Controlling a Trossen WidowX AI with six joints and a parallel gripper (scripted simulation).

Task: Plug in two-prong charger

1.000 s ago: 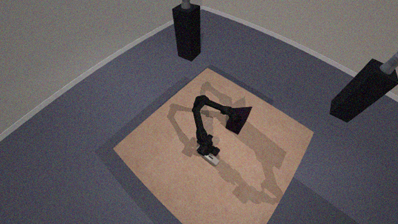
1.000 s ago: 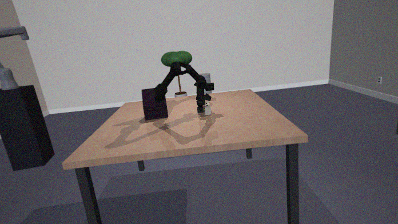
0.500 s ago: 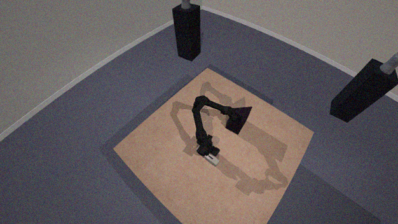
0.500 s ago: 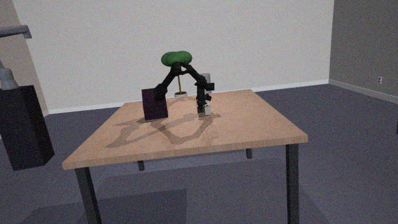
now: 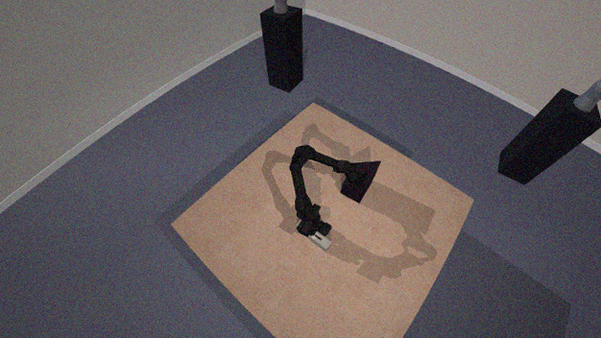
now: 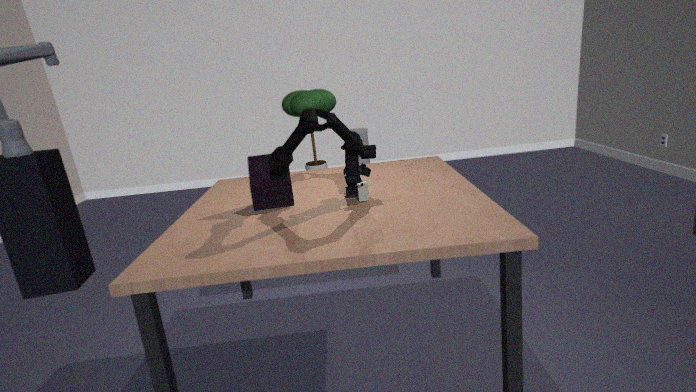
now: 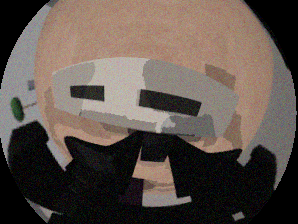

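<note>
Now: gripper tip 20 mm short of the dark two-prong charger and 10 mm below it.
</note>
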